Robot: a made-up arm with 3 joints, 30 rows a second.
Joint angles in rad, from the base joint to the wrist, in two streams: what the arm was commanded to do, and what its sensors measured. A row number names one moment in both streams.
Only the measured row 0 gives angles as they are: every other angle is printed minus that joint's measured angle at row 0.
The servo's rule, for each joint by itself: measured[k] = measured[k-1] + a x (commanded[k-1-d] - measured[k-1]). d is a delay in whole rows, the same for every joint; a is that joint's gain. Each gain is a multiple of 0.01, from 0.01 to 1. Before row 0 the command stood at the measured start. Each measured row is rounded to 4 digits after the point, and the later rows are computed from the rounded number. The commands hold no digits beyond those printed.
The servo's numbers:
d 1
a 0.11 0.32 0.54
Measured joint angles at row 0: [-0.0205 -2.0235 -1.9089]
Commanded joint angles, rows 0 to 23: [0.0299 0.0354 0.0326]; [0.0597 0.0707 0.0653]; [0.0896 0.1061 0.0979]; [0.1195 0.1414 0.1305]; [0.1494 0.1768 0.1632]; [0.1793 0.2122 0.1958]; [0.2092 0.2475 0.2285]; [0.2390 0.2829 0.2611]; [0.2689 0.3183 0.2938]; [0.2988 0.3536 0.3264]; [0.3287 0.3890 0.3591]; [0.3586 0.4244 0.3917]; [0.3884 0.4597 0.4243]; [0.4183 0.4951 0.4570]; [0.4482 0.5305 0.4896]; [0.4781 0.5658 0.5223]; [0.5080 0.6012 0.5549]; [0.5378 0.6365 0.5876]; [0.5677 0.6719 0.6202]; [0.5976 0.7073 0.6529]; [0.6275 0.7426 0.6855]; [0.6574 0.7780 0.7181]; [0.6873 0.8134 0.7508]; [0.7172 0.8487 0.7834]
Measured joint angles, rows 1 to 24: [0.0000 0.0000 0.0000]; [0.0033 0.0113 0.0176]; [0.0095 0.0303 0.0434]; [0.0183 0.0546 0.0728]; [0.0294 0.0824 0.1040]; [0.0426 0.1126 0.1360]; [0.0576 0.1445 0.1683]; [0.0743 0.1775 0.2008]; [0.0924 0.2112 0.2334]; [0.1118 0.2455 0.2660]; [0.1324 0.2801 0.2986]; [0.1540 0.3149 0.3313]; [0.1765 0.3499 0.3639]; [0.1998 0.3850 0.3965]; [0.2238 0.4202 0.4292]; [0.2485 0.4555 0.4618]; [0.2738 0.4908 0.4945]; [0.2996 0.5261 0.5271]; [0.3258 0.5614 0.5598]; [0.3524 0.5968 0.5924]; [0.3794 0.6322 0.6251]; [0.4067 0.6675 0.6577]; [0.4343 0.7029 0.6903]; [0.4621 0.7383 0.7230]
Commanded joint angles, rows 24 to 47: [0.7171 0.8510 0.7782]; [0.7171 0.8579 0.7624]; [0.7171 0.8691 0.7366]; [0.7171 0.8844 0.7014]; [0.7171 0.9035 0.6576]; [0.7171 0.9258 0.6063]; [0.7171 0.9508 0.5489]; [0.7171 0.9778 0.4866]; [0.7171 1.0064 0.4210]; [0.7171 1.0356 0.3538]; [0.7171 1.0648 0.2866]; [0.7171 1.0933 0.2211]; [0.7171 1.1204 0.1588]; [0.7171 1.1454 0.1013]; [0.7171 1.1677 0.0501]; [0.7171 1.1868 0.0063]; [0.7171 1.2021 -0.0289]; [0.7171 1.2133 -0.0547]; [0.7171 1.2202 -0.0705]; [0.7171 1.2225 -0.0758]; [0.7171 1.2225 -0.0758]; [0.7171 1.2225 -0.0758]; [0.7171 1.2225 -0.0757]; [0.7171 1.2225 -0.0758]
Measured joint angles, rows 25 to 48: [0.4902 0.7736 0.7556]; [0.5152 0.7984 0.7678]; [0.5374 0.8174 0.7649]; [0.5572 0.8339 0.7496]; [0.5748 0.8501 0.7236]; [0.5905 0.8672 0.6880]; [0.6044 0.8860 0.6439]; [0.6168 0.9067 0.5926]; [0.6278 0.9295 0.5354]; [0.6376 0.9541 0.4736]; [0.6463 0.9802 0.4089]; [0.6541 1.0073 0.3429]; [0.6610 1.0348 0.2771]; [0.6672 1.0622 0.2132]; [0.6727 1.0888 0.1528]; [0.6776 1.1140 0.0973]; [0.6819 1.1373 0.0482]; [0.6858 1.1580 0.0066]; [0.6892 1.1757 -0.0265]; [0.6923 1.1899 -0.0503]; [0.6950 1.2003 -0.0641]; [0.6974 1.2074 -0.0704]; [0.6996 1.2122 -0.0733]; [0.7015 1.2155 -0.0746]
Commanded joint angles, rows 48 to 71: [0.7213 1.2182 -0.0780]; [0.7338 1.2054 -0.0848]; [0.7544 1.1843 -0.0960]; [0.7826 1.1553 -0.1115]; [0.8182 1.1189 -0.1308]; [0.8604 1.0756 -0.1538]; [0.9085 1.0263 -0.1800]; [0.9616 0.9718 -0.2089]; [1.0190 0.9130 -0.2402]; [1.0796 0.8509 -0.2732]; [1.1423 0.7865 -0.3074]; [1.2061 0.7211 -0.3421]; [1.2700 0.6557 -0.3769]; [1.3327 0.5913 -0.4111]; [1.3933 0.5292 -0.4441]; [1.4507 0.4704 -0.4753]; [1.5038 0.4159 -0.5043]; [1.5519 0.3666 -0.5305]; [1.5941 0.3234 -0.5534]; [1.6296 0.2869 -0.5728]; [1.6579 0.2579 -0.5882]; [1.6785 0.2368 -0.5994]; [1.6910 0.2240 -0.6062]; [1.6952 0.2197 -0.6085]
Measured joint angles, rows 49 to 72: [0.7032 1.2177 -0.0752]; [0.7052 1.2179 -0.0767]; [0.7083 1.2139 -0.0811]; [0.7134 1.2044 -0.0891]; [0.7210 1.1887 -0.1012]; [0.7317 1.1664 -0.1172]; [0.7459 1.1373 -0.1370]; [0.7638 1.1018 -0.1602]; [0.7856 1.0602 -0.1865]; [0.8113 1.0131 -0.2155]; [0.8408 0.9612 -0.2467]; [0.8740 0.9053 -0.2795]; [0.9105 0.8464 -0.3133]; [0.9500 0.7854 -0.3476]; [0.9921 0.7233 -0.3819]; [1.0362 0.6612 -0.4155]; [1.0818 0.6001 -0.4478]; [1.1282 0.5412 -0.4783]; [1.1748 0.4853 -0.5065]; [1.2209 0.4335 -0.5318]; [1.2659 0.3866 -0.5539]; [1.3090 0.3454 -0.5724]; [1.3496 0.3106 -0.5870]; [1.3872 0.2829 -0.5974]
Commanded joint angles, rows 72 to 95: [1.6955 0.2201 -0.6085]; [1.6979 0.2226 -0.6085]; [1.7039 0.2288 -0.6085]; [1.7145 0.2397 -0.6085]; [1.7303 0.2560 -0.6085]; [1.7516 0.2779 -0.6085]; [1.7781 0.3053 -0.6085]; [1.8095 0.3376 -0.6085]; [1.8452 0.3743 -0.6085]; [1.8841 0.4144 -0.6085]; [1.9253 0.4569 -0.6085]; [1.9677 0.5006 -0.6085]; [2.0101 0.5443 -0.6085]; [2.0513 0.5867 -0.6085]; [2.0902 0.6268 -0.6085]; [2.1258 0.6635 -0.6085]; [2.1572 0.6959 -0.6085]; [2.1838 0.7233 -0.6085]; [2.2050 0.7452 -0.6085]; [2.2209 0.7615 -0.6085]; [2.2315 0.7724 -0.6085]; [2.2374 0.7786 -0.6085]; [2.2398 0.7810 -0.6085]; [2.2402 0.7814 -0.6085]
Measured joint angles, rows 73 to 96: [1.4211 0.2627 -0.6034]; [1.4513 0.2491 -0.6062]; [1.4784 0.2406 -0.6074]; [1.5032 0.2368 -0.6080]; [1.5264 0.2377 -0.6083]; [1.5488 0.2436 -0.6084]; [1.5711 0.2546 -0.6085]; [1.5939 0.2708 -0.6085]; [1.6176 0.2922 -0.6085]; [1.6426 0.3185 -0.6085]; [1.6692 0.3492 -0.6085]; [1.6974 0.3837 -0.6085]; [1.7271 0.4211 -0.6085]; [1.7582 0.4605 -0.6085]; [1.7904 0.5009 -0.6085]; [1.8234 0.5412 -0.6085]; [1.8567 0.5803 -0.6085]; [1.8898 0.6173 -0.6085]; [1.9221 0.6512 -0.6085]; [1.9532 0.6813 -0.6085]; [1.9826 0.7070 -0.6085]; [2.0100 0.7279 -0.6085]; [2.0350 0.7441 -0.6085]; [2.0575 0.7559 -0.6085]
